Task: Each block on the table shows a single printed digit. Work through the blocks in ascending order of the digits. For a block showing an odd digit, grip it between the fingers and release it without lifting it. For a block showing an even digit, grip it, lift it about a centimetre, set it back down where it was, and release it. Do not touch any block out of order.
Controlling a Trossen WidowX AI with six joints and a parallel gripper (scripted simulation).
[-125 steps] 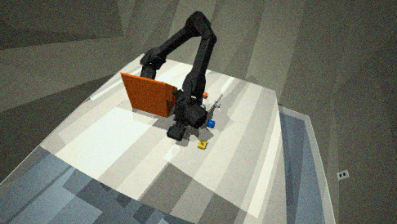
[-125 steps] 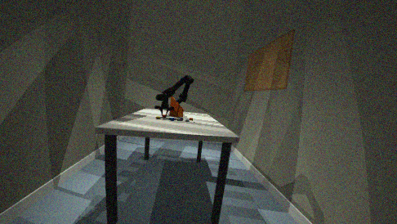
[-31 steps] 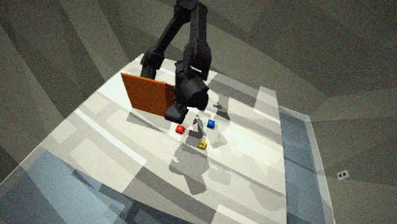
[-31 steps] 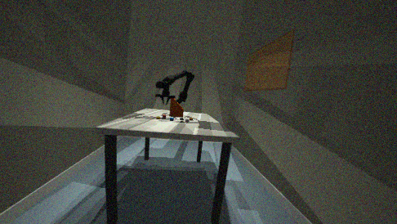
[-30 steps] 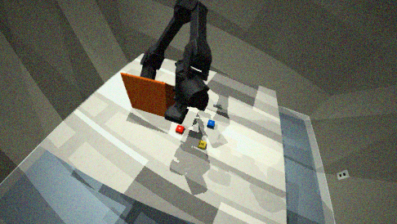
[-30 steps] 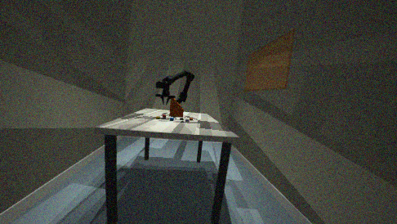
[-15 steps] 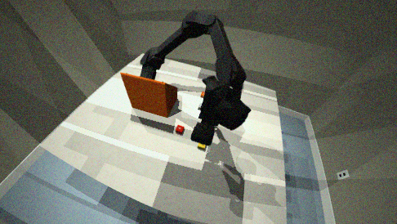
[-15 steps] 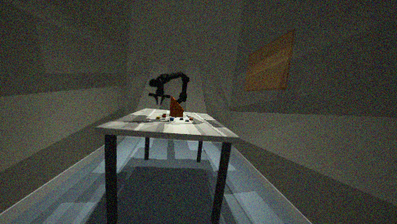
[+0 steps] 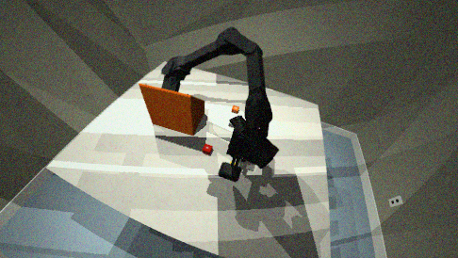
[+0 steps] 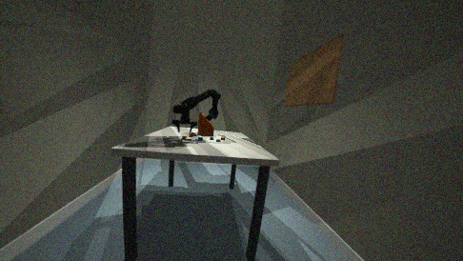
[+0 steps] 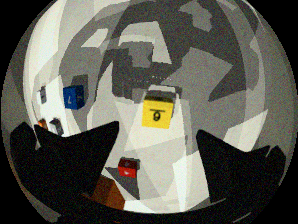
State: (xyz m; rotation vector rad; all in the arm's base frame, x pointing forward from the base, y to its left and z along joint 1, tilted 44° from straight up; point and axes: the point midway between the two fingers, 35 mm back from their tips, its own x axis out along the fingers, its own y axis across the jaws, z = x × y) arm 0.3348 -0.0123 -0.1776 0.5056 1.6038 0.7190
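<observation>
My gripper tip is now 1 cm short of the yellow block and 3 cm above it. From my gripper tip the other things lie so: red block: 12 cm behind, 3 cm to the left, 3 cm below; blue block: 1 cm ahead, 13 cm to the left, 3 cm below; grey block: 7 cm behind, 21 cm to the left, 3 cm below.
</observation>
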